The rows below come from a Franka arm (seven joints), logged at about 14 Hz.
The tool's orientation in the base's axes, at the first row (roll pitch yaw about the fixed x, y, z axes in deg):
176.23 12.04 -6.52
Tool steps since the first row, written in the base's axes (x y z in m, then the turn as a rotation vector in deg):
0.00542 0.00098 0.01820 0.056 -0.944 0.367
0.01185 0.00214 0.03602 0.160 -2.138 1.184
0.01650 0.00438 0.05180 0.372 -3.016 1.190
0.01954 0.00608 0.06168 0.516 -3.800 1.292
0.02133 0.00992 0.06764 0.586 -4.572 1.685
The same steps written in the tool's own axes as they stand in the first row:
0.00136 -0.00034 -0.01896 0.083 0.955 -0.331
0.00376 -0.00099 -0.03778 0.146 2.183 -1.101
0.00474 -0.00266 -0.05427 0.448 3.034 -1.115
0.00545 -0.00402 -0.06463 0.654 3.805 -1.213
0.00551 -0.00763 -0.07099 0.726 4.590 -1.579

